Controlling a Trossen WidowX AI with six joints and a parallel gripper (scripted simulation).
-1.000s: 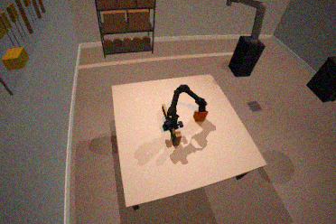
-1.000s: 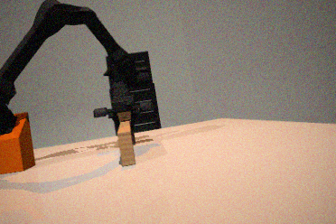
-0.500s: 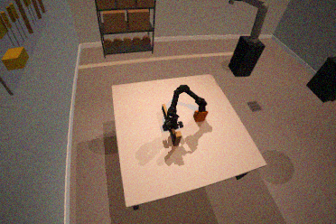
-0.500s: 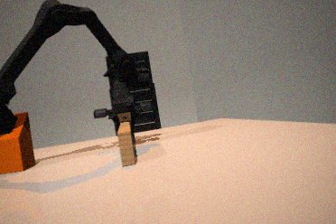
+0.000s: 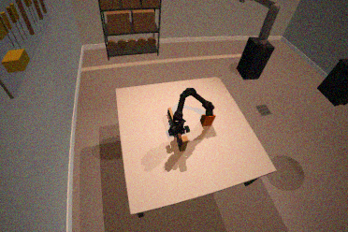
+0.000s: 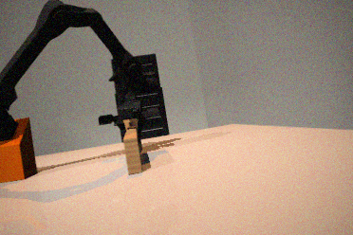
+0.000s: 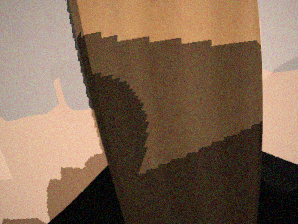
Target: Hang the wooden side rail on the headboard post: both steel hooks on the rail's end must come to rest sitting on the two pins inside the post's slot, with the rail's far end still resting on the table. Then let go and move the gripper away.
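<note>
Right now my gripper tip is 12 cm to the right of the wooden headboard post, 5 cm below it and 1 cm past it.
</note>
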